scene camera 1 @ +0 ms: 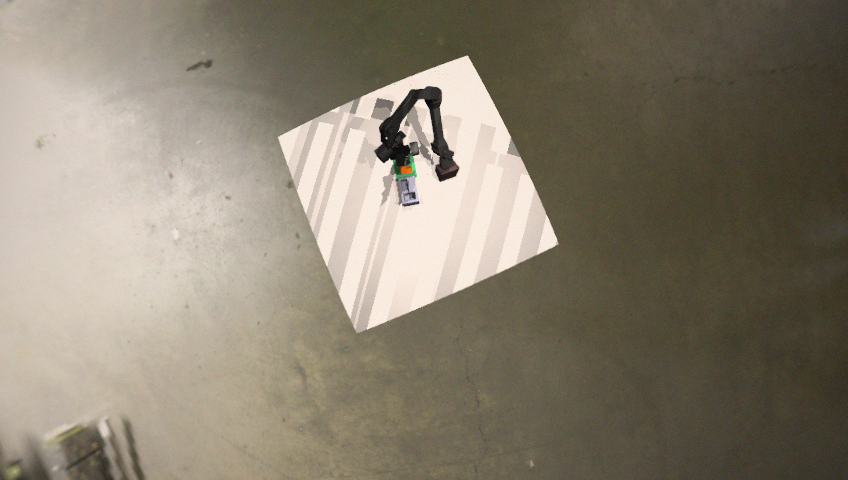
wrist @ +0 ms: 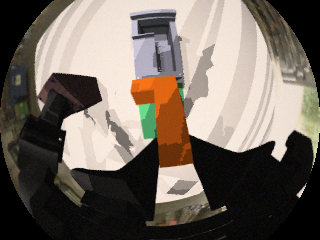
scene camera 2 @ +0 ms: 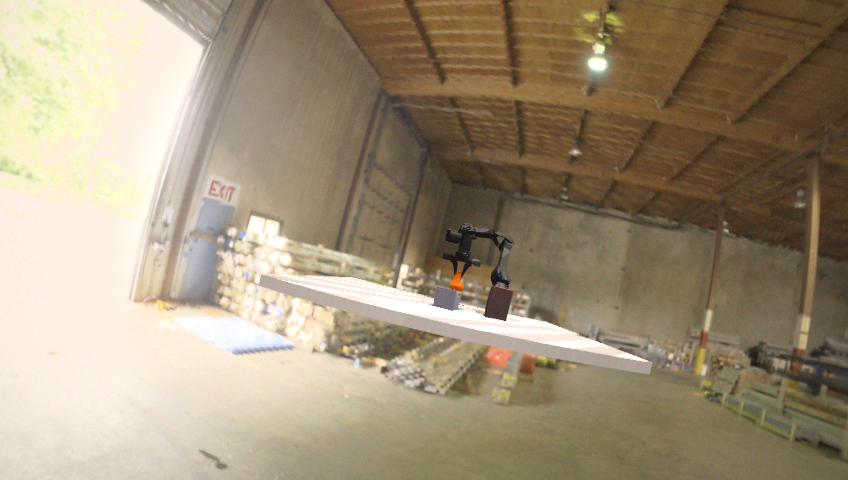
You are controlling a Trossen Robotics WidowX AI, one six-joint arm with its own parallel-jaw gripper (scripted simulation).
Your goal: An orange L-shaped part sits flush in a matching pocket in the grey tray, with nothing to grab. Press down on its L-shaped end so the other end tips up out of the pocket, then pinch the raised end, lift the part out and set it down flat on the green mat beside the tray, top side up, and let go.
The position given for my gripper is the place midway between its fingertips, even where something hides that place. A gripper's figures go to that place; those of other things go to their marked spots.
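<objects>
My own gripper (wrist: 172, 140) is here in the scene, 10 cm from the lens. There is also an orange L-shaped part (wrist: 175, 148), at 8 cm from the lens.
</objects>
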